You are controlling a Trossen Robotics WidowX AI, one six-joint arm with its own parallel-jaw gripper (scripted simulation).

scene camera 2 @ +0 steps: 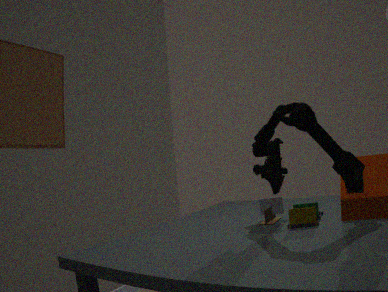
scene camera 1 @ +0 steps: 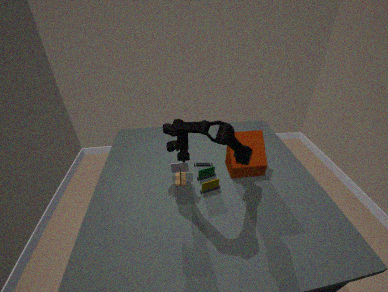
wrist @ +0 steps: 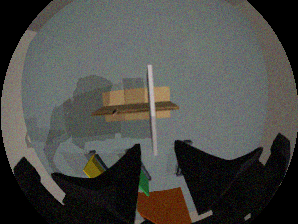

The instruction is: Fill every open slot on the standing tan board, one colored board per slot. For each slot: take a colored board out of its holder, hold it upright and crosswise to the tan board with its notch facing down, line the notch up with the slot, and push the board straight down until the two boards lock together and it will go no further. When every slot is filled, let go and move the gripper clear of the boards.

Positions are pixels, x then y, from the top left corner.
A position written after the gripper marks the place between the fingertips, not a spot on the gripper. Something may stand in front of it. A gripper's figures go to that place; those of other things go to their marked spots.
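Labels:
The gripper (wrist: 157,146) is sitting 0.10 m from the lens, and there's a tan board (wrist: 123,104) that's 0.19 m from the lens.

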